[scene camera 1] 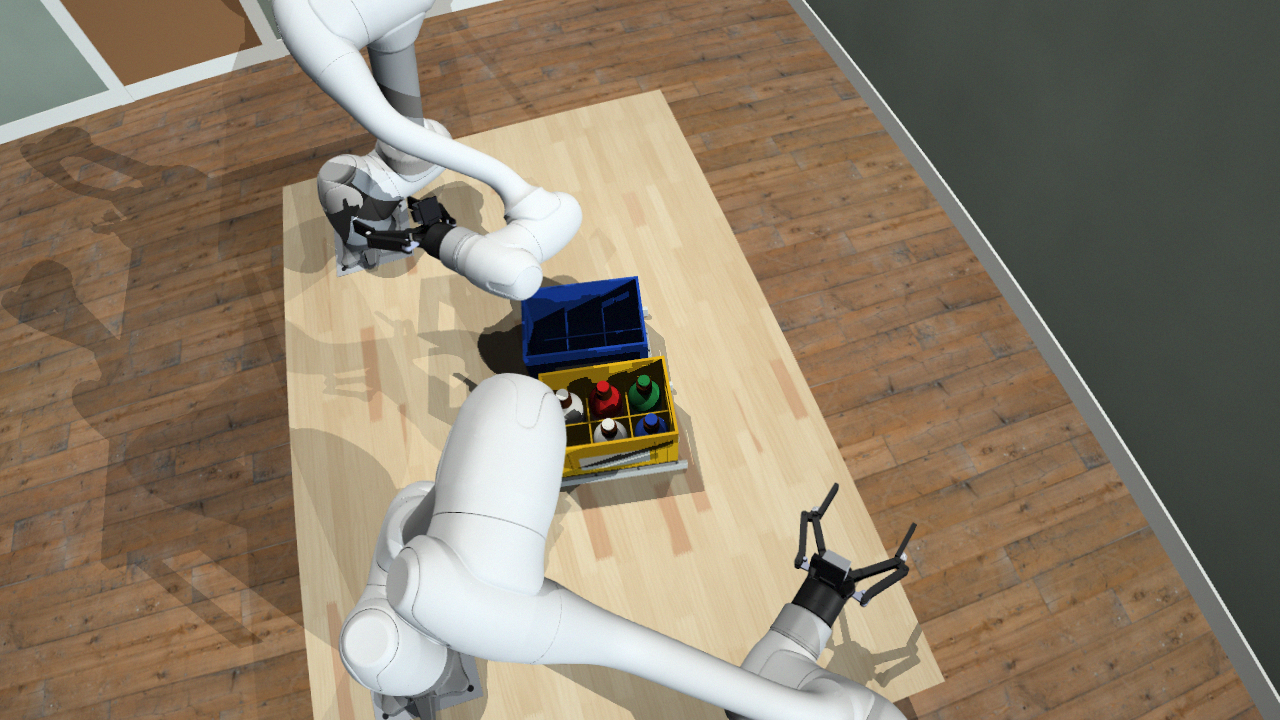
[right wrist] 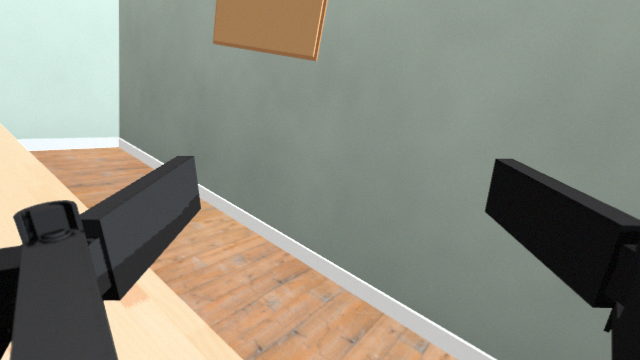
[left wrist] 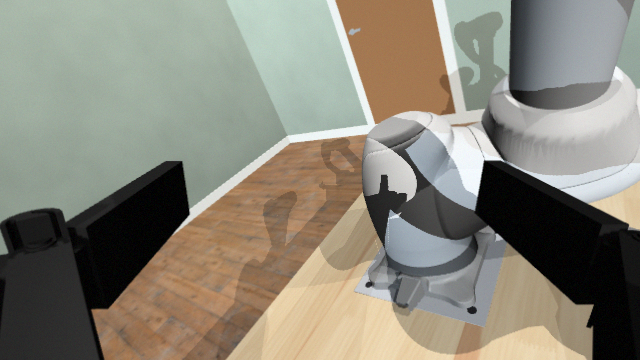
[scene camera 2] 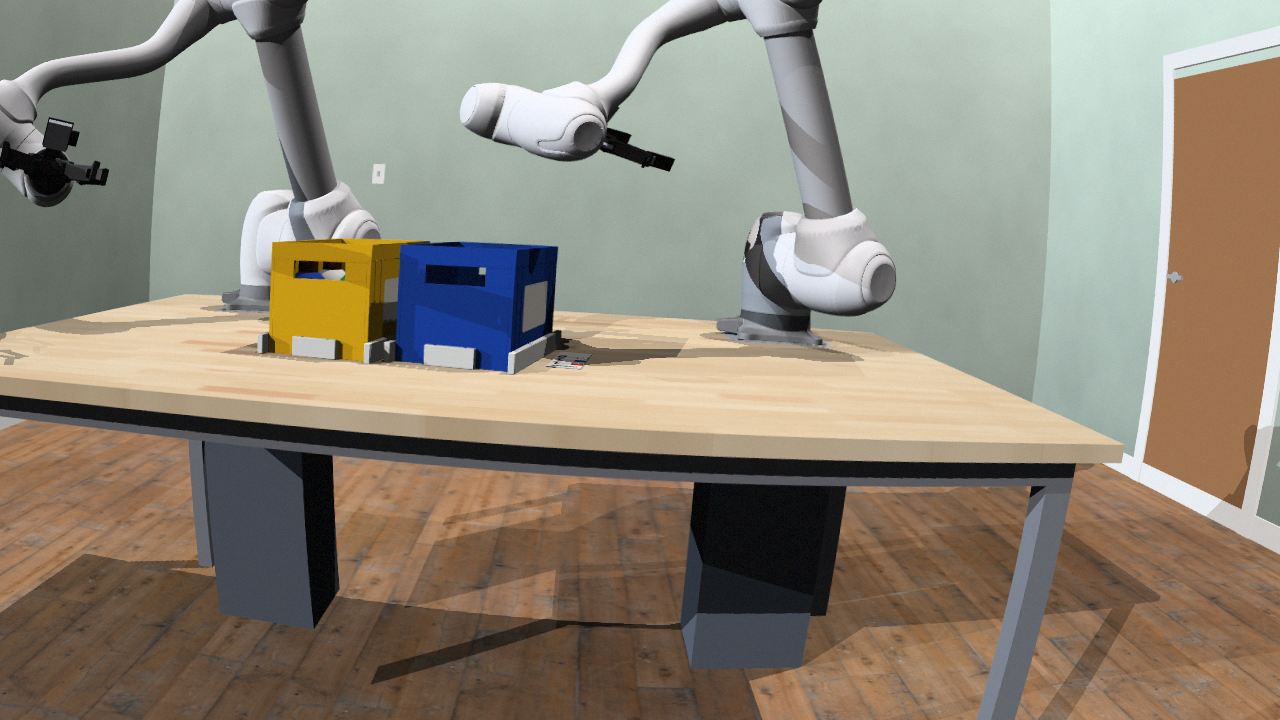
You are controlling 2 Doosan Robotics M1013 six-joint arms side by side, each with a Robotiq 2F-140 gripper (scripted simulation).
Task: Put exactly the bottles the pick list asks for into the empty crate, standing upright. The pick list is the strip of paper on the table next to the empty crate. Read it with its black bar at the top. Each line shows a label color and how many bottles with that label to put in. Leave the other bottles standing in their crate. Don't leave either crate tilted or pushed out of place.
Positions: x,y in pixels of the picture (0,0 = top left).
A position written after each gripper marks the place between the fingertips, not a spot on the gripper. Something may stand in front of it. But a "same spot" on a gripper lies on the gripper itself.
Scene:
left gripper: scene camera 1 382,213; left wrist 333,187; scene camera 2 648,152; not seen in the right wrist view (out of frame)
right gripper: scene camera 1 874,505; right wrist; scene camera 2; not seen in the left wrist view (out of frame)
blue crate: scene camera 1; scene camera 2; not seen in the right wrist view (out of frame); not seen in the left wrist view (out of frame)
same spot on right gripper: (right wrist: 58,301) = (scene camera 2: 81,165)
same spot on blue crate: (scene camera 1: 614,305) = (scene camera 2: 522,316)

